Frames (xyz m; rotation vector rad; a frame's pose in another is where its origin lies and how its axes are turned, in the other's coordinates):
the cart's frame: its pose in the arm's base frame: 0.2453 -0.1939 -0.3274 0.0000 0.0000 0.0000
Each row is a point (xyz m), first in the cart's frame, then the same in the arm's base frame.
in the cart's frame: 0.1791 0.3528 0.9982
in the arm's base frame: 0.4244 0.1589 0.6708
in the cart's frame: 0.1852 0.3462 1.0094
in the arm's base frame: 0.4305 0.1523 0.6820
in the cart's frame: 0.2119 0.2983 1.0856
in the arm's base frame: 0.4572 0.1044 0.7582
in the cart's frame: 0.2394 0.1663 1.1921
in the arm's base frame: 0.4847 -0.0276 0.8647
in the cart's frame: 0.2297 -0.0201 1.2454
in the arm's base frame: 0.4750 -0.2140 0.9180
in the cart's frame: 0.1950 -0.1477 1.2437
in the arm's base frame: 0.4403 -0.3416 0.9163
